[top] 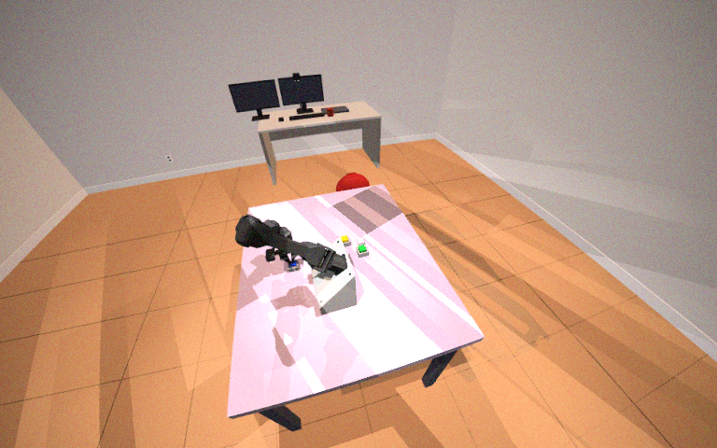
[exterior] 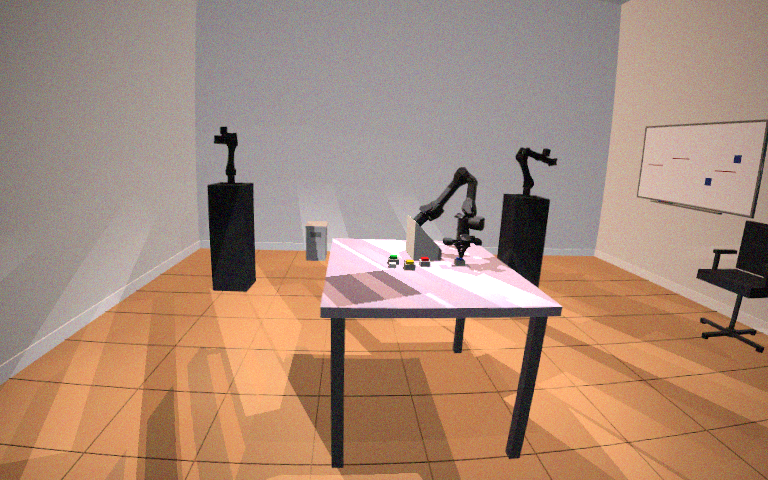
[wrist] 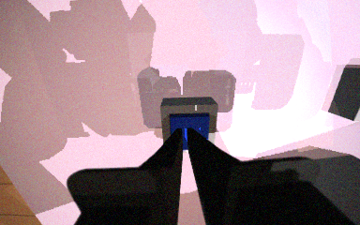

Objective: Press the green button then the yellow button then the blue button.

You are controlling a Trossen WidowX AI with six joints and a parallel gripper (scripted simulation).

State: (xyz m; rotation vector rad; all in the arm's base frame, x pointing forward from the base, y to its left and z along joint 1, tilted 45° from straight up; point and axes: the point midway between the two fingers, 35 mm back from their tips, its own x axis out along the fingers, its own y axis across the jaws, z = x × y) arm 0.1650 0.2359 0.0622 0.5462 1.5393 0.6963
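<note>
Now: the blue button 1 cm below my gripper tip. Round my gripper tip: green button 34 cm to the right, 1 cm ahead; then red button 19 cm to the right, 3 cm ahead; then yellow button 27 cm to the right, 10 cm ahead.
</note>
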